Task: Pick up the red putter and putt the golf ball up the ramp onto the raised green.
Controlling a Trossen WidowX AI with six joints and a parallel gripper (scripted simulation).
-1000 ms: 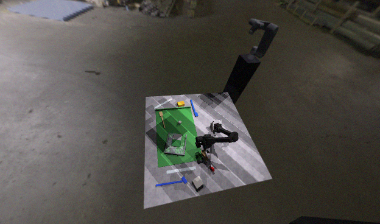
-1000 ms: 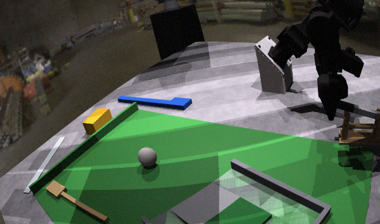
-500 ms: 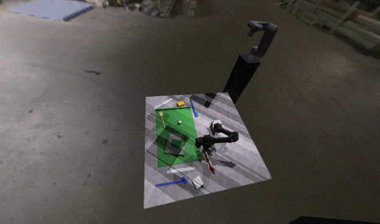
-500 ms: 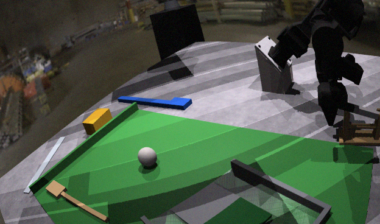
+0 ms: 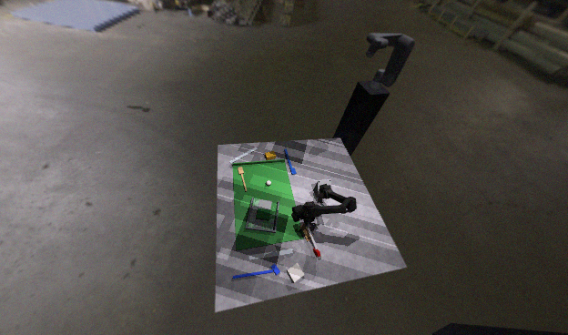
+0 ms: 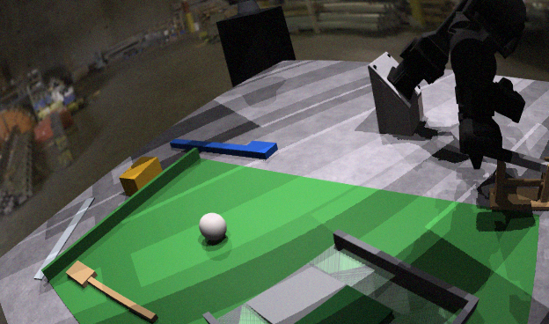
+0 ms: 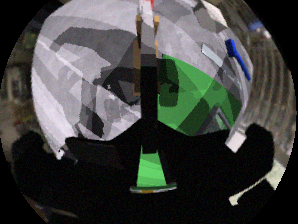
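Right now the wooden stand is 90 mm to the left of my gripper tip, 30 mm below it and 10 mm behind it. Also, from my gripper tip: green rail 620 mm to the right, 180 mm ahead, 50 mm below; then golf ball 380 mm to the right, 160 mm ahead, 40 mm below; then yellow block 670 mm to the right, 70 mm ahead, 40 mm below.
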